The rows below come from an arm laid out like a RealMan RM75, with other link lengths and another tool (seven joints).
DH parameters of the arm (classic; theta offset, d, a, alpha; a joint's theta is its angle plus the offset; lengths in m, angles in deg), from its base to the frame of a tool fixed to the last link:
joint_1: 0 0.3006 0 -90
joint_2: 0 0 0 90
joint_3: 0 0.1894 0 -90
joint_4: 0 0 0 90
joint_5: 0 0.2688 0 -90
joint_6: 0 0 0 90
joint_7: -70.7 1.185 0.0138 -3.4
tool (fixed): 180 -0.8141 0 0
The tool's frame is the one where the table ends.
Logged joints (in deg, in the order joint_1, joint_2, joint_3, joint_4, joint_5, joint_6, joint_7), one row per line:
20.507, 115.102, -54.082, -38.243, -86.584, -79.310, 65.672
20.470, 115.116, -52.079, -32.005, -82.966, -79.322, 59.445
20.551, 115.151, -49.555, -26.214, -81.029, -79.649, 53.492
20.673, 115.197, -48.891, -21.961, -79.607, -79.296, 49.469
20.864, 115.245, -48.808, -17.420, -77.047, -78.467, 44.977
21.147, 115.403, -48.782, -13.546, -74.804, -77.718, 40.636
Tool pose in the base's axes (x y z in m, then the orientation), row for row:
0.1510, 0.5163, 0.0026, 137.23, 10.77, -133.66
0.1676, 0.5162, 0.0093, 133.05, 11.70, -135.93
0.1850, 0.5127, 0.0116, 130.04, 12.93, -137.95
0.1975, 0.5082, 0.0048, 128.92, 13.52, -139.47
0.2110, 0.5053, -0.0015, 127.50, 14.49, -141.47
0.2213, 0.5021, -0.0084, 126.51, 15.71, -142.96
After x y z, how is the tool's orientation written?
As angles about the fixed x, y, z axes (roll, pitch, yaw), in degrees.
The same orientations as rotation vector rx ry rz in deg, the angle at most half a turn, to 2 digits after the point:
68.61, -145.26, -63.75
65.82, -143.87, -69.71
63.92, -143.26, -74.49
62.51, -143.71, -76.56
60.85, -144.39, -79.36
60.09, -145.09, -81.72

